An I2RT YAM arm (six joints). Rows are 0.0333 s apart.
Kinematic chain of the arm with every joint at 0, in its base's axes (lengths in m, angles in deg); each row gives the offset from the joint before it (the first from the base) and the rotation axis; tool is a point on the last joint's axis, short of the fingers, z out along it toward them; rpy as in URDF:
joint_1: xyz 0 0 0.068 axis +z
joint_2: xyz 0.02 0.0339 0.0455 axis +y
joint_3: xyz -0.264 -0.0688 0 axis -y
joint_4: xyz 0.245 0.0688 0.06 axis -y
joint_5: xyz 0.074 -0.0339 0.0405 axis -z
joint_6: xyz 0.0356 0 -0.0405 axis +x
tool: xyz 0 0 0 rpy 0 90 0
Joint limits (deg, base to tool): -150..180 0..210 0..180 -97..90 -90..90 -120..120
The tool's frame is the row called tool.
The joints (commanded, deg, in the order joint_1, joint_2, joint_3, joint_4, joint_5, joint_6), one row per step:
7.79, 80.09, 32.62, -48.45, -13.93, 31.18
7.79, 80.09, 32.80, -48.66, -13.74, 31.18
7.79, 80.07, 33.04, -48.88, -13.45, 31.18
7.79, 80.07, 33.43, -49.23, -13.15, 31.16
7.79, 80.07, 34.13, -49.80, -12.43, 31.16
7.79, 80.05, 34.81, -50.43, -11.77, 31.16
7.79, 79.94, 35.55, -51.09, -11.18, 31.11
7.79, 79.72, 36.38, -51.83, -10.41, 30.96
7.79, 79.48, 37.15, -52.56, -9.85, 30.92
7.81, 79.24, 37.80, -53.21, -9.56, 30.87
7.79, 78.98, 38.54, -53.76, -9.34, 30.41
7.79, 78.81, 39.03, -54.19, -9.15, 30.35
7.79, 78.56, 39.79, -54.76, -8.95, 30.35
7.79, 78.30, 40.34, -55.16, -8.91, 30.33
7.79, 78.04, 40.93, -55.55, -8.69, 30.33
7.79, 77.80, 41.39, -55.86, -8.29, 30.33
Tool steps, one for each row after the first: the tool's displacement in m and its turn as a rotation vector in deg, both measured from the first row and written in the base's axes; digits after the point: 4 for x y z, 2 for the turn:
0.0004, -0.0001, 0.0006, -0.19, 0.00, 0.02
0.0010, -0.0002, 0.0015, -0.47, -0.07, 0.05
0.0020, -0.0002, 0.0029, -0.76, -0.16, 0.10
0.0040, -0.0004, 0.0054, -1.45, -0.38, 0.17
0.0057, -0.0005, 0.0079, -2.09, -0.54, 0.24
0.0075, -0.0007, 0.0109, -2.64, -0.82, 0.34
0.0094, -0.0009, 0.0146, -3.34, -1.26, 0.55
0.0111, -0.0010, 0.0182, -3.85, -1.62, 0.64
0.0123, -0.0009, 0.0213, -4.10, -1.91, 0.72
0.0140, -0.0009, 0.0249, -4.21, -2.47, 1.16
0.0149, -0.0009, 0.0273, -4.36, -2.73, 1.22
0.0166, -0.0008, 0.0311, -4.51, -3.19, 1.22
0.0177, -0.0007, 0.0340, -4.49, -3.61, 1.23
0.0189, -0.0006, 0.0371, -4.65, -4.09, 1.22
0.0198, -0.0008, 0.0397, -5.00, -4.53, 1.24

